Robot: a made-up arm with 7 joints.
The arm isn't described. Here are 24 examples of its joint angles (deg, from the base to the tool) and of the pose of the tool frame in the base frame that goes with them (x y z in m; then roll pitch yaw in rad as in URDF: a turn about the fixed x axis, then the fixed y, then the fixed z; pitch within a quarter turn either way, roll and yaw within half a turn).
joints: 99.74 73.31 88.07 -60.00 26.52 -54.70 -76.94
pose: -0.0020 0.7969 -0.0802 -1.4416 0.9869 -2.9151
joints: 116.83 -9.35 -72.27 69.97 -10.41 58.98 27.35
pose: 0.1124 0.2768 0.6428 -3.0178 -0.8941 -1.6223
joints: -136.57 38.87 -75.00 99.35 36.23 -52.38 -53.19
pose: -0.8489 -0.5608 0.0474 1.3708 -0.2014 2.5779
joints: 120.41 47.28 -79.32 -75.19 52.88 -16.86 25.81
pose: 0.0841 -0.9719 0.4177 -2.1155 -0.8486 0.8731
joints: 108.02 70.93 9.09 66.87 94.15 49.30 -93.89
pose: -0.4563 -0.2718 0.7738 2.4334 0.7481 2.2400
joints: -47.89 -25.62 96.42 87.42 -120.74 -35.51 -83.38
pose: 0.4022 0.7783 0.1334 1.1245 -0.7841 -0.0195
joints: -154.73 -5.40 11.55 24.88 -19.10 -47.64 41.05
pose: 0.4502 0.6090 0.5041 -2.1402 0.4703 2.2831
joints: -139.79 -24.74 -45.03 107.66 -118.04 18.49 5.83
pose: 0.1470 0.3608 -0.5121 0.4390 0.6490 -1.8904
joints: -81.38 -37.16 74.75 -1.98 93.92 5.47 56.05
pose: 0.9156 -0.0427 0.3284 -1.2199 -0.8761 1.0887
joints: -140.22 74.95 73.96 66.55 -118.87 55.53 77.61
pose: -0.4267 0.6087 0.4261 2.8978 0.6612 1.6930
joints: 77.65 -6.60 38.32 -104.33 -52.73 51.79 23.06
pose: 0.0105 0.6392 0.3045 -1.4150 0.4781 -3.0669
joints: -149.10 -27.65 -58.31 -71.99 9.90 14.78 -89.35
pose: 0.1344 -0.6889 0.4419 -2.3555 1.0369 -0.1547
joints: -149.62 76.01 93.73 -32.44 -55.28 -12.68 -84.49
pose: -0.2531 -0.2957 0.7191 -2.6806 -0.4766 0.2859
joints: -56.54 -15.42 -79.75 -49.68 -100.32 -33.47 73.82
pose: 0.1668 -0.3256 0.8575 -2.4884 -0.6724 1.2043
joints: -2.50 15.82 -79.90 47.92 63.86 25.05 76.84
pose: -0.8590 -0.1099 0.6689 1.8066 -0.1519 1.9164
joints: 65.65 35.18 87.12 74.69 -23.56 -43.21 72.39
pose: 0.1019 -0.3322 -0.7237 0.0244 -0.2866 -1.6589
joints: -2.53 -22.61 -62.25 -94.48 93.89 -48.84 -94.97
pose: 0.5386 0.3928 -0.2248 0.7099 -0.3031 -0.7796
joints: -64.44 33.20 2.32 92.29 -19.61 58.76 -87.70
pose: 0.5018 -0.0741 -0.0517 1.0010 -0.4668 -2.1552
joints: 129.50 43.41 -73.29 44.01 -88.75 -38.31 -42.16
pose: 0.5245 -0.2356 -0.3021 1.1076 0.3445 -1.7258
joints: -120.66 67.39 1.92 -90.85 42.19 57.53 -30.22
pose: 0.0315 0.1999 -0.6076 -0.1320 -0.4695 1.1037
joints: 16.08 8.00 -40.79 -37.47 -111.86 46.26 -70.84
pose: -0.3831 -0.5864 0.4858 1.3169 0.4512 2.2261
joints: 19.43 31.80 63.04 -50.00 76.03 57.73 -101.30
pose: 0.7473 0.2187 -0.0962 -1.4387 -0.5526 1.9881
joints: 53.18 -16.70 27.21 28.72 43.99 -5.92 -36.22
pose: -0.0100 0.5720 -0.3755 0.8681 -0.2546 0.3140
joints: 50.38 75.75 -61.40 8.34 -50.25 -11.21 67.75
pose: 0.2860 0.3114 0.6159 2.3544 0.8799 0.1452
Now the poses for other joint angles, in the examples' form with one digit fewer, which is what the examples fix.
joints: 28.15 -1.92 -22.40 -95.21 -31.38 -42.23 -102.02
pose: -0.729 0.233 0.024 0.492 1.099 0.310
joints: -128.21 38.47 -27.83 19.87 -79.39 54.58 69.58
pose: 0.238 0.066 0.583 -2.231 0.248 0.793
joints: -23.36 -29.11 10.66 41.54 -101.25 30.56 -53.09
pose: 0.218 -0.028 0.915 3.053 0.525 -1.003
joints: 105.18 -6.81 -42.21 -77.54 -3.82 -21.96 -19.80
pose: -0.109 0.523 0.696 3.080 1.076 1.612
